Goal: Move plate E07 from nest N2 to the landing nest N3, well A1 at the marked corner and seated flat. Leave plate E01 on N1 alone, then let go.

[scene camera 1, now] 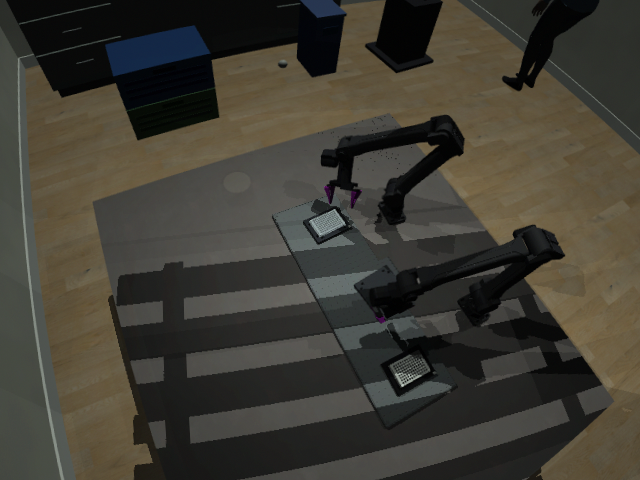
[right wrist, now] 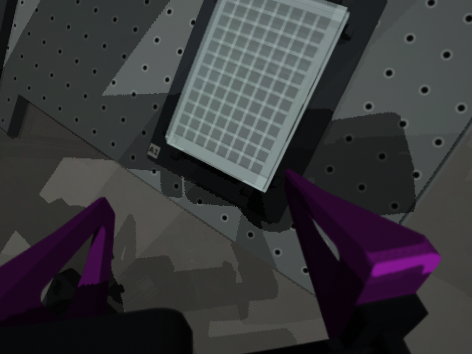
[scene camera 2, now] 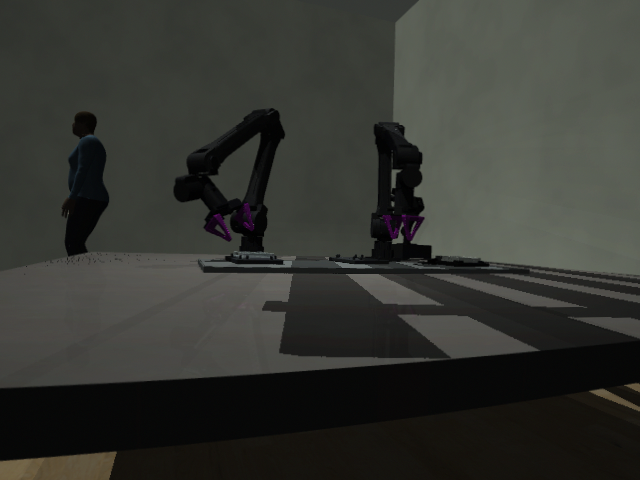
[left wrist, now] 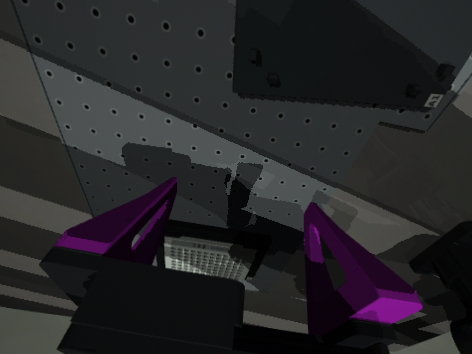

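A pale plate (scene camera 1: pixel 328 223) (scene camera 2: pixel 253 254) (right wrist: pixel 250 75) lies in the upper nest in scene camera 1; an A1 tag (right wrist: pixel 154 151) marks that nest's corner. A second plate (scene camera 1: pixel 409 369) (left wrist: pixel 205 260), with round wells, lies in the lower nest. The plates' names are unreadable, so I cannot tell which is E07. The middle nest (scene camera 1: pixel 373 284) (left wrist: pixel 320 55) is bare, with corner pegs and an A1 tag (left wrist: pixel 432 100). My left gripper (scene camera 2: pixel 401 238) (left wrist: pixel 242 196) is open and empty above the board between the middle and lower nests. My right gripper (scene camera 1: pixel 342 205) (scene camera 2: pixel 241 234) (right wrist: pixel 197 191) is open and empty above the upper nest's arm-side edge.
The perforated board (scene camera 1: pixel 320 263) (scene camera 2: pixel 310 268) carries all three nests on the table (scene camera 1: pixel 217 232) (scene camera 2: pixel 155 320). The left forearm (scene camera 1: pixel 473 266) reaches over the middle nest's edge in scene camera 1. A person (scene camera 1: pixel 547 41) (scene camera 2: pixel 87 170) stands beyond the table.
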